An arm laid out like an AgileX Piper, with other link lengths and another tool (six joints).
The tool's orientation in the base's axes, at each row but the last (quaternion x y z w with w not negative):
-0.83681 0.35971 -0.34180 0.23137
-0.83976 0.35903 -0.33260 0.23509
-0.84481 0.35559 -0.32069 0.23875
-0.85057 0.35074 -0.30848 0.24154
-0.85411 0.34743 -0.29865 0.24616
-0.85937 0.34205 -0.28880 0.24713
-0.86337 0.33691 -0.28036 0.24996
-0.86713 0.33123 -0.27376 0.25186
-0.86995 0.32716 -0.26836 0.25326
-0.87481 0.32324 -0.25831 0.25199
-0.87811 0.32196 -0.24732 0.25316
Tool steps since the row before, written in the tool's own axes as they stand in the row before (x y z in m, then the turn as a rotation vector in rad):
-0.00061 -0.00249 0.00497 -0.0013 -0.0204 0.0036
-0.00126 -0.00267 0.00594 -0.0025 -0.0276 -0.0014
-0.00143 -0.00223 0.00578 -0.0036 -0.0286 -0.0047
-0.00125 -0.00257 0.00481 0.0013 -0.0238 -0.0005
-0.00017 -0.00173 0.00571 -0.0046 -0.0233 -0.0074
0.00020 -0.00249 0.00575 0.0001 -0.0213 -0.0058
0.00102 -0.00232 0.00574 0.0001 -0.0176 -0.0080
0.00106 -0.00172 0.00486 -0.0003 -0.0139 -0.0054
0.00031 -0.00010 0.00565 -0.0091 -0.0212 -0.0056
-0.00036 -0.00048 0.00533 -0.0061 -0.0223 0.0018
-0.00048 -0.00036 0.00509 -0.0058 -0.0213 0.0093
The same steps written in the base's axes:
0.00447 0.00275 -0.00195 0.0111 0.0144 0.0100
0.00486 0.00357 -0.00277 0.0100 0.0191 0.0175
0.00434 0.00350 -0.00306 0.0075 0.0200 0.0199
0.00379 0.00351 -0.00217 0.0110 0.0141 0.0157
0.00456 0.00244 -0.00297 0.0027 0.0167 0.0183
0.00505 0.00276 -0.00247 0.0057 0.0123 0.0174
0.00540 0.00216 -0.00236 0.0026 0.0094 0.0167
0.00454 0.00161 -0.00213 0.0024 0.0079 0.0124
0.00382 0.00134 -0.00396 -0.0002 0.0189 0.0144
0.00325 0.00203 -0.00375 0.0068 0.0195 0.0105
0.00288 0.00202 -0.00373 0.0110 0.0208 0.0043

